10 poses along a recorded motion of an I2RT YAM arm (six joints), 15 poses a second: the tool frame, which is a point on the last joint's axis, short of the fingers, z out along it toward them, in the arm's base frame.
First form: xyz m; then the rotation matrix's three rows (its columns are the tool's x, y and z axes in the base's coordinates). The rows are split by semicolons.
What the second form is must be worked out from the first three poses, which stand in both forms.
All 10 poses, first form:
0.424, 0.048, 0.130; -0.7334, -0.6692, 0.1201; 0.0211, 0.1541, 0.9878; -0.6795, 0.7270, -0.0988
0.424, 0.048, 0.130; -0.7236, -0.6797, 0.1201; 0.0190, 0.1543, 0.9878; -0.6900, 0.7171, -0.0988
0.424, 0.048, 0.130; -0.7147, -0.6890, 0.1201; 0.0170, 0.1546, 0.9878; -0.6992, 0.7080, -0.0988
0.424, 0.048, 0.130; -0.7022, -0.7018, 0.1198; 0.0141, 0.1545, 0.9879; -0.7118, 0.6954, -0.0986
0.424, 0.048, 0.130; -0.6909, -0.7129, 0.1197; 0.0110, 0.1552, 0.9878; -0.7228, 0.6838, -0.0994
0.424, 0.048, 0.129; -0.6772, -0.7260, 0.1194; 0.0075, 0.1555, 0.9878; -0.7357, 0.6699, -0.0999
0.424, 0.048, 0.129; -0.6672, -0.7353, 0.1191; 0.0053, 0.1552, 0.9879; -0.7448, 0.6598, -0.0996
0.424, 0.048, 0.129; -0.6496, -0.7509, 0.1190; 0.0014, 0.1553, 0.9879; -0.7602, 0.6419, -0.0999
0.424, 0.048, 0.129; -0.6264, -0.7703, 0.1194; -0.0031, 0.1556, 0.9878; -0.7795, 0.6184, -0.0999
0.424, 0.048, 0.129; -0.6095, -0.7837, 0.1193; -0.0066, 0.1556, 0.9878; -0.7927, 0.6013, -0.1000
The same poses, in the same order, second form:
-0.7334, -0.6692, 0.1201, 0.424; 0.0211, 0.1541, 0.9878, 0.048; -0.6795, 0.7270, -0.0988, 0.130; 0, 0, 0, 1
-0.7236, -0.6797, 0.1201, 0.424; 0.0190, 0.1543, 0.9878, 0.048; -0.6900, 0.7171, -0.0988, 0.130; 0, 0, 0, 1
-0.7147, -0.6890, 0.1201, 0.424; 0.0170, 0.1546, 0.9878, 0.048; -0.6992, 0.7080, -0.0988, 0.130; 0, 0, 0, 1
-0.7022, -0.7018, 0.1198, 0.424; 0.0141, 0.1545, 0.9879, 0.048; -0.7118, 0.6954, -0.0986, 0.130; 0, 0, 0, 1
-0.6909, -0.7129, 0.1197, 0.424; 0.0110, 0.1552, 0.9878, 0.048; -0.7228, 0.6838, -0.0994, 0.130; 0, 0, 0, 1
-0.6772, -0.7260, 0.1194, 0.424; 0.0075, 0.1555, 0.9878, 0.048; -0.7357, 0.6699, -0.0999, 0.129; 0, 0, 0, 1
-0.6672, -0.7353, 0.1191, 0.424; 0.0053, 0.1552, 0.9879, 0.048; -0.7448, 0.6598, -0.0996, 0.129; 0, 0, 0, 1
-0.6496, -0.7509, 0.1190, 0.424; 0.0014, 0.1553, 0.9879, 0.048; -0.7602, 0.6419, -0.0999, 0.129; 0, 0, 0, 1
-0.6264, -0.7703, 0.1194, 0.424; -0.0031, 0.1556, 0.9878, 0.048; -0.7795, 0.6184, -0.0999, 0.129; 0, 0, 0, 1
-0.6095, -0.7837, 0.1193, 0.424; -0.0066, 0.1556, 0.9878, 0.048; -0.7927, 0.6013, -0.1000, 0.129; 0, 0, 0, 1

